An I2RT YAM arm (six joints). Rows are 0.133 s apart.
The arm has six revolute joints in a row. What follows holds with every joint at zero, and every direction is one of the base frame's.
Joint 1 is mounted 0.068 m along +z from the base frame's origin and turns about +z.
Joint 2 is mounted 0.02 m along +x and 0.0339 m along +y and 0.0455 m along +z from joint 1 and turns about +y.
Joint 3 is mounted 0.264 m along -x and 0.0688 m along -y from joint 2 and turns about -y.
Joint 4 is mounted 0.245 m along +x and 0.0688 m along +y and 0.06 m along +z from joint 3 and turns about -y.
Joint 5 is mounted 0.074 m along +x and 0.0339 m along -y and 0.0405 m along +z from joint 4 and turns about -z.
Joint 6 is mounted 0.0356 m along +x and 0.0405 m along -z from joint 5 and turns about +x.
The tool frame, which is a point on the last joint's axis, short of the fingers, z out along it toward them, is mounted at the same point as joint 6; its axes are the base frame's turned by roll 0, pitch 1.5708 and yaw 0 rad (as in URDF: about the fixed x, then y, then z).
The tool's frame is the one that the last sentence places.
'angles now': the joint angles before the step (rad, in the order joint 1, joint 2, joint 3, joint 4, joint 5, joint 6). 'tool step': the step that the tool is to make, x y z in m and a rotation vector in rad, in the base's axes. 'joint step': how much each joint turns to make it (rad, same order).
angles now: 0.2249, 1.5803, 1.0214, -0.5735, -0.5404, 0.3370
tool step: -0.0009, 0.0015, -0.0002, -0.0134, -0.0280, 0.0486
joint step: 0.0054, -0.0001, -0.0002, -0.0041, -0.0007, -0.0553
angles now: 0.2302, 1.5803, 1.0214, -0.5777, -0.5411, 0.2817
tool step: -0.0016, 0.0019, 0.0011, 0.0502, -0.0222, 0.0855
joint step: -0.0001, 0.0001, 0.0002, -0.0059, -0.0756, -0.0710
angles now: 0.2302, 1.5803, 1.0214, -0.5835, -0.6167, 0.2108
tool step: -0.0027, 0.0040, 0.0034, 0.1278, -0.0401, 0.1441
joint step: 0.0001, 0.0000, 0.0002, -0.0020, -0.1648, -0.1087
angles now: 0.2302, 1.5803, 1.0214, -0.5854, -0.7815, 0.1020
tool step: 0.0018, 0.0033, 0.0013, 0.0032, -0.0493, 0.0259
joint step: 0.0092, 0.0001, 0.0002, 0.0301, 0.0004, -0.0263
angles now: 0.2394, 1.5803, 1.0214, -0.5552, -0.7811, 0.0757
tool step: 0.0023, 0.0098, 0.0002, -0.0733, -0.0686, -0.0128
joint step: 0.0375, -0.0001, -0.0002, 0.0510, 0.1016, 0.0048
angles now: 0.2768, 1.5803, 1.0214, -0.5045, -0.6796, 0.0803
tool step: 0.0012, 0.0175, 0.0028, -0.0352, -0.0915, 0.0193
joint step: 0.0583, 0.0002, 0.0001, 0.0779, 0.0725, 0.0019
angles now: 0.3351, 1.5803, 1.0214, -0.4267, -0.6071, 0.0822
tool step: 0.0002, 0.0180, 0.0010, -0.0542, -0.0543, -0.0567
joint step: 0.0638, 0.0046, 0.0000, 0.0706, 0.1270, 0.0672
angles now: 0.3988, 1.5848, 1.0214, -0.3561, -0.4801, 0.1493
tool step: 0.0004, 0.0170, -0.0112, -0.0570, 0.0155, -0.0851
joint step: 0.0583, 0.0398, 0.0000, 0.0406, 0.1232, 0.0946
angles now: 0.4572, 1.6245, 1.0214, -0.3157, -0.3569, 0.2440
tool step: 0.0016, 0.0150, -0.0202, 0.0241, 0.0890, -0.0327
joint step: 0.0362, 0.0709, -0.0002, 0.0378, -0.0091, 0.0987
